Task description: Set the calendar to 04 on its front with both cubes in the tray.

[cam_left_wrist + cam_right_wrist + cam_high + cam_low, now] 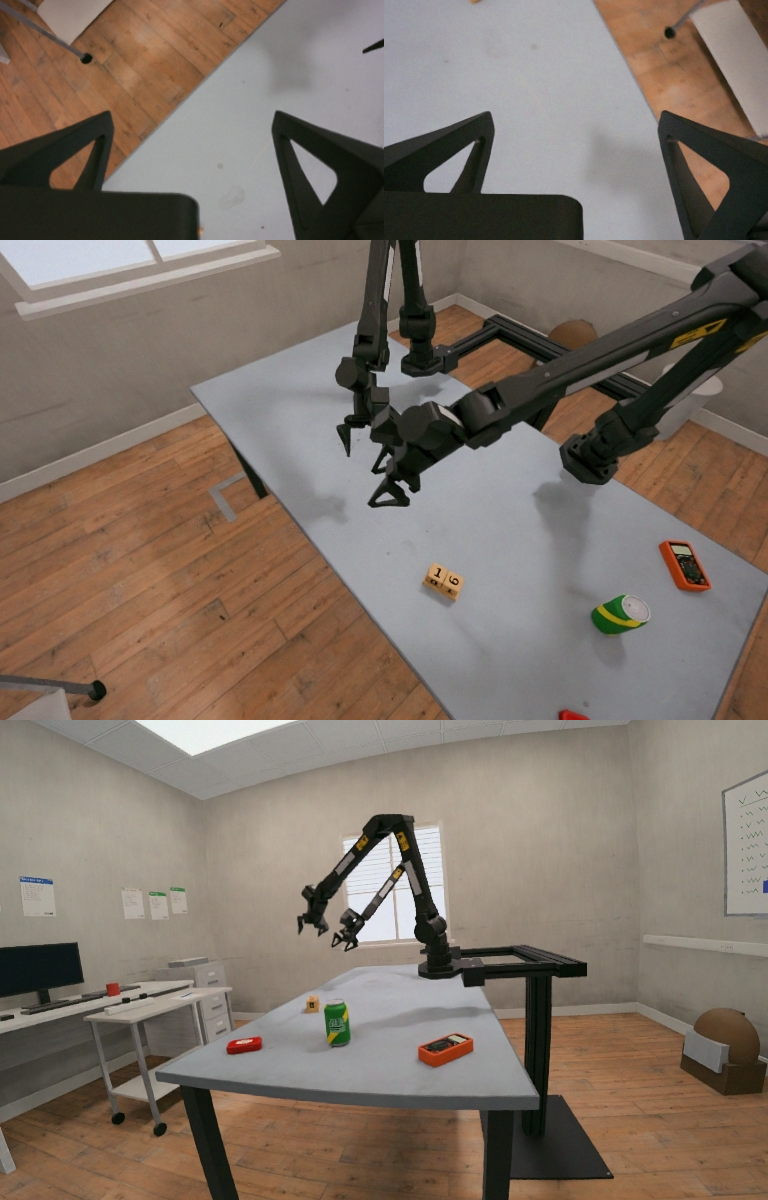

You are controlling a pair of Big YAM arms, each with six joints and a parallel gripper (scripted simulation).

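The wooden calendar tray is 60 mm behind my left hand, 190 mm to the left of it and 300 mm below it. From my left hand the other things lie so: orange multimeter (560 mm behind, 610 mm to the left, 290 mm below); then red tin (10 mm behind, 590 mm to the left, 290 mm below); then green can (270 mm behind, 530 mm to the left, 240 mm below).
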